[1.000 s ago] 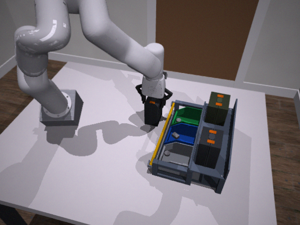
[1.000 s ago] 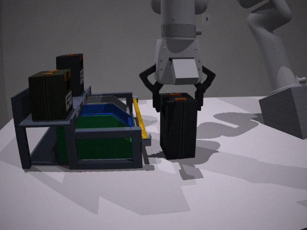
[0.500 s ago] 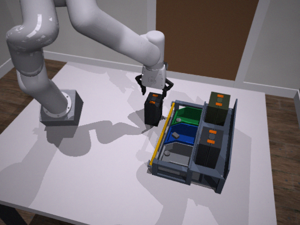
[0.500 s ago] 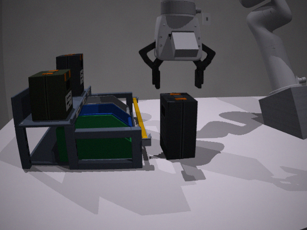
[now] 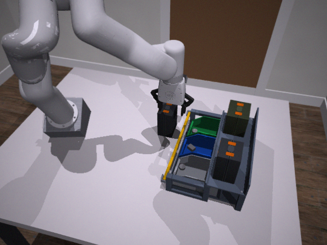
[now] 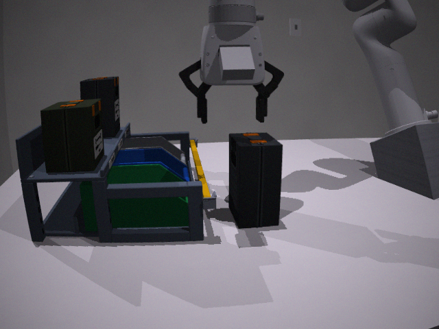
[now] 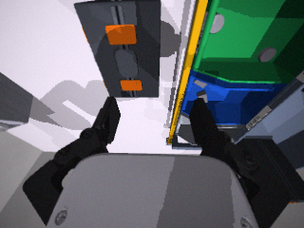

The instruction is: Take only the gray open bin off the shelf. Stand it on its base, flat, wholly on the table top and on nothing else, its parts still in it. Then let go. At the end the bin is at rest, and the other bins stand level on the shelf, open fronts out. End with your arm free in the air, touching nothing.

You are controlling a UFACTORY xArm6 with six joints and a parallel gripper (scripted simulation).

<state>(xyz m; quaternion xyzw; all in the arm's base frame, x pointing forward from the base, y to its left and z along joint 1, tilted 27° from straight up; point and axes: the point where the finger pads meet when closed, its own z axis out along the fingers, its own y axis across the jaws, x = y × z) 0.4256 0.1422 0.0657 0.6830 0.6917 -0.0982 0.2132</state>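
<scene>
Right now the yellow bar is 100 mm below my hand, 70 mm to the right of it and 50 mm ahead of it. The rest, counted from my hand: green bin (160 mm ahead, 120 mm below, 40 mm to the left); blue bin (150 mm ahead, 120 mm below, 80 mm to the right); dark box (90 mm below, 40 mm to the left, 30 mm behind).
</scene>
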